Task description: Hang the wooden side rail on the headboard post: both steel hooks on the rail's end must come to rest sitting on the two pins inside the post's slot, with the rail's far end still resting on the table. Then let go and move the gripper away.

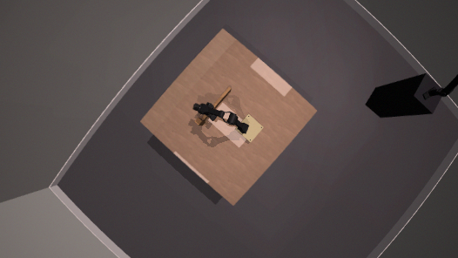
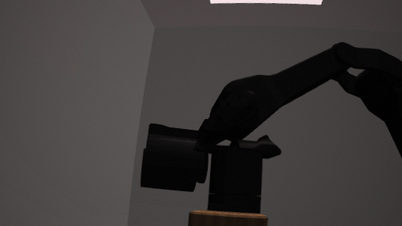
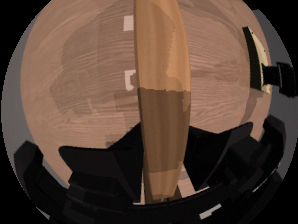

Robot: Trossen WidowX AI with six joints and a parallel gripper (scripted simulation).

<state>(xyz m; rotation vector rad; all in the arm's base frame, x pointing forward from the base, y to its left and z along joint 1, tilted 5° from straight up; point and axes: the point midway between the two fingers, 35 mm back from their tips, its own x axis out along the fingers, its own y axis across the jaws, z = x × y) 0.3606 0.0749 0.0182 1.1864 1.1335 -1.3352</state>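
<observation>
My gripper tip is 110 mm to the right of the wooden headboard post, 50 mm below it and 10 mm short of it.
</observation>
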